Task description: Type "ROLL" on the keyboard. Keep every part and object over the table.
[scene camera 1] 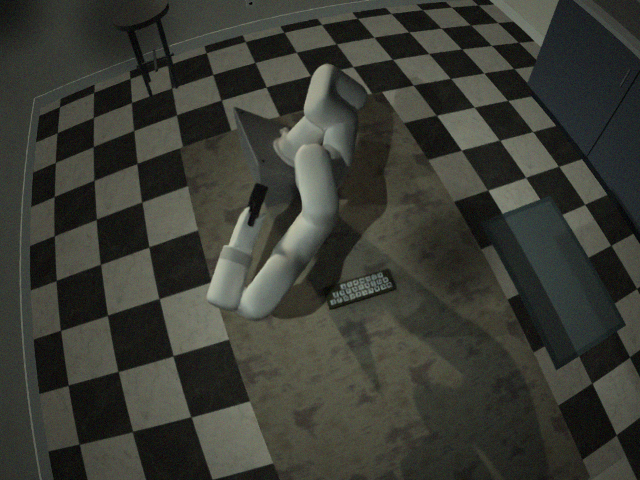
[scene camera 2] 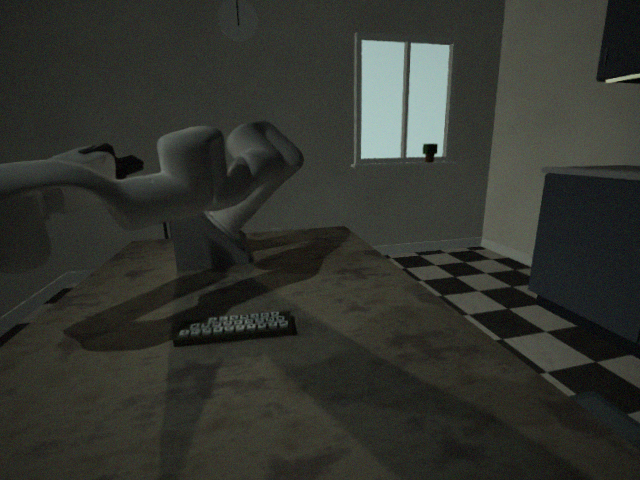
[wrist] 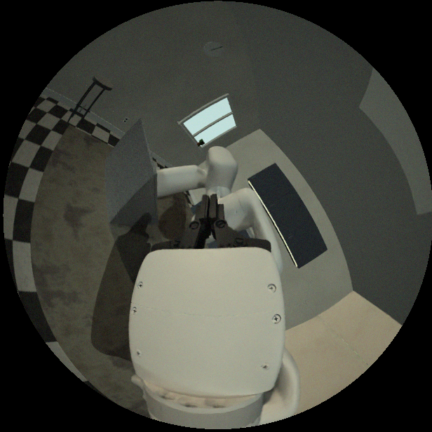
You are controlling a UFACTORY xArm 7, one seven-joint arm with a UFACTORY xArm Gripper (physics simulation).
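Seen in the pictures: gripper, fingertip midpoint: (scene camera 1: 261, 185) (scene camera 2: 138, 162); arm's base, link origin: (scene camera 1: 289, 154) (scene camera 2: 221, 225).
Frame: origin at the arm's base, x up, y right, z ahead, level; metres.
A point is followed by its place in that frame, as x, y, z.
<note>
The small black keyboard (scene camera 1: 360, 290) @(-0.075, 0.012, 0.462) (scene camera 2: 237, 327) @(-0.074, 0.009, 0.473) with several rows of pale keys lies flat on the brown mottled table (scene camera 1: 310, 392) @(-0.091, 0.262, 0.652) (scene camera 2: 103, 413) @(-0.091, 0.182, 0.589) (wrist: 65, 200). Its letters are too small to read. It does not show in the wrist view. My black gripper (scene camera 1: 260, 190) @(0.191, 0.158, 0.210) (scene camera 2: 138, 163) @(0.191, 0.158, 0.210) (wrist: 211, 203) is shut and empty, with its fingertips together. It is raised well above the table, away from the keyboard, and points roughly level toward the arm's base side. The arm is folded back on itself, with its bend near the table's left edge in scene camera 1.
A grey slanted mounting block (scene camera 1: 258, 147) @(0.095, 0.094, 0.009) (scene camera 2: 190, 245) @(-0.025, 0.085, 0.094) (wrist: 132, 175) stands by the arm's base. A translucent bluish box-like table (scene camera 1: 563, 279) is beside the table's right edge. A stool (scene camera 1: 142, 15) (wrist: 102, 84) stands beyond the far end, and blue cabinets (scene camera 1: 578, 82) (scene camera 2: 584, 242) stand at the right.
</note>
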